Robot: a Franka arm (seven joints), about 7 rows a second.
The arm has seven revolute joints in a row. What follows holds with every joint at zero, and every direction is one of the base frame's. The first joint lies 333 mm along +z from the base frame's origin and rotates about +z. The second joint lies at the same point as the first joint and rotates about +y. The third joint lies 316 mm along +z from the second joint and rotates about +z. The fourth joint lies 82.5 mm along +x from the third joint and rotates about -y. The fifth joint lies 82.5 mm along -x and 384 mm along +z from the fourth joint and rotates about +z. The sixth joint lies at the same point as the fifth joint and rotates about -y. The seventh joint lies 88 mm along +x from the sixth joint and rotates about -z. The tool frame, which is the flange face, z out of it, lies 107 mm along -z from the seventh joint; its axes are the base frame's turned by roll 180, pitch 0 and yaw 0 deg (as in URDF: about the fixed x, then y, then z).
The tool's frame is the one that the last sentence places.
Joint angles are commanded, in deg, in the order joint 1, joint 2, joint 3, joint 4, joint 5, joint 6, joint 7. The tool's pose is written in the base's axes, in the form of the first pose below.
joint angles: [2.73 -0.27 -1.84 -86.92 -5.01 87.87 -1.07]
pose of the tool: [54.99 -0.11 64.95], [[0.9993 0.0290 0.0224], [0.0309 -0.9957 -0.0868], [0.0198 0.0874 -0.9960]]
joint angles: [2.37 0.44 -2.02 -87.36 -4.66 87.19 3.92]
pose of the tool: [55.24 -0.56 63.80], [[0.9978 -0.0654 -0.0103], [-0.0660 -0.9945 -0.0815], [-0.0049 0.0820 -0.9966]]
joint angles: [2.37 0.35 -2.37 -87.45 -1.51 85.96 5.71]
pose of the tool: [54.95 -0.29 63.59], [[0.9944 -0.1004 -0.0321], [-0.1013 -0.9945 -0.0265], [-0.0293 0.0296 -0.9991]]
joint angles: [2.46 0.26 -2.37 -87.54 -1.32 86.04 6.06]
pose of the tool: [54.92 -0.17 63.62], [[0.9940 -0.1048 -0.0307], [-0.1056 -0.9941 -0.0232], [-0.0281 0.0263 -0.9993]]
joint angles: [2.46 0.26 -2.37 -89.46 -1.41 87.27 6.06]
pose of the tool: [55.09 -0.18 62.24], [[0.9937 -0.1040 -0.0427], [-0.1051 -0.9941 -0.0248], [-0.0399 0.0292 -0.9988]]
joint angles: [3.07 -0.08 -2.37 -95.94 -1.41 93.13 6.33]
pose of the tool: [55.53 0.43 58.09], [[0.9943 -0.0955 -0.0473], [-0.0967 -0.9950 -0.0251], [-0.0447 0.0295 -0.9986]]
